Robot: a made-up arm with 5 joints. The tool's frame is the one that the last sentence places.
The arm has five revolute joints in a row. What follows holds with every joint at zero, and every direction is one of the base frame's. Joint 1 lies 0.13 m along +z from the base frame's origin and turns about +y. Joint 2 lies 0.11 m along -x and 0.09 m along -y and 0.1 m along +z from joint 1 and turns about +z. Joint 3 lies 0.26 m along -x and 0.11 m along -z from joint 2 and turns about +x. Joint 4 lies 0.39 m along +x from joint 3 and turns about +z. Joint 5 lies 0.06 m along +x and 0.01 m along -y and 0.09 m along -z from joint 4 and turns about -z. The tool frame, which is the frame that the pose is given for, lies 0.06 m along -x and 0.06 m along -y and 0.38 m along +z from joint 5; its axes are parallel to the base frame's.
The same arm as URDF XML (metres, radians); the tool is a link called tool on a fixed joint. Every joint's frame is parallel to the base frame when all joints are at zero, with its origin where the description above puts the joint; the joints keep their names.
<robot name="arm">
<joint name="joint 1" type="continuous"><parent link="base"/><child link="link1"/><origin xyz="0.0000 0.0000 0.1300" rpy="0.0000 0.0000 0.0000"/><axis xyz="0 1 0"/></joint>
<joint name="joint 2" type="continuous"><parent link="link1"/><child link="link2"/><origin xyz="-0.1100 -0.0900 0.1000" rpy="0.0000 0.0000 0.0000"/><axis xyz="0 0 1"/></joint>
<joint name="joint 3" type="continuous"><parent link="link2"/><child link="link3"/><origin xyz="-0.2600 0.0000 -0.1100" rpy="0.0000 0.0000 0.0000"/><axis xyz="1 0 0"/></joint>
<joint name="joint 4" type="continuous"><parent link="link3"/><child link="link4"/><origin xyz="0.3900 0.0000 0.0000" rpy="0.0000 0.0000 0.0000"/><axis xyz="0 0 1"/></joint>
<joint name="joint 5" type="continuous"><parent link="link4"/><child link="link5"/><origin xyz="0.0600 -0.0100 -0.0900" rpy="0.0000 0.0000 0.0000"/><axis xyz="0 0 -1"/></joint>
<joint name="tool_joint" type="fixed"><parent link="link5"/><child link="tool"/><origin xyz="-0.0600 -0.0600 0.3800" rpy="0.0000 0.0000 0.0000"/></joint>
<link name="base"/>
<link name="link1"/>
<link name="link2"/>
<link name="link3"/>
<link name="link4"/>
<link name="link5"/>
<link name="tool"/>
</robot>

